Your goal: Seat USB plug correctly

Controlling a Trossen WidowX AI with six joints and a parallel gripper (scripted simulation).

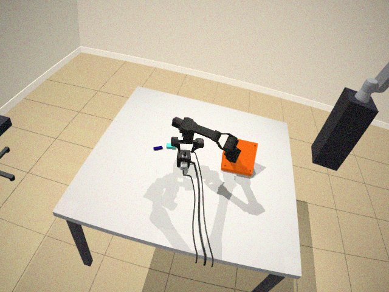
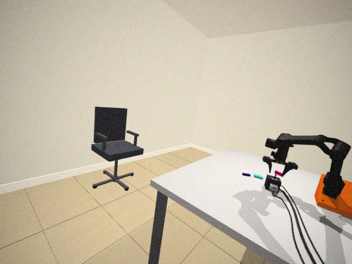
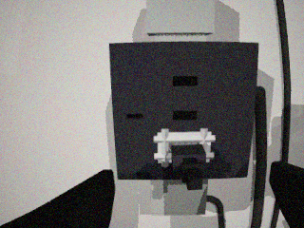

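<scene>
The USB plug lies 2 cm below my gripper tip. The rest, counted from my gripper tip: cyan block 12 cm to the right, 12 cm ahead, 10 cm below; magenta block 36 cm to the right, 10 cm below, 4 cm ahead.
</scene>
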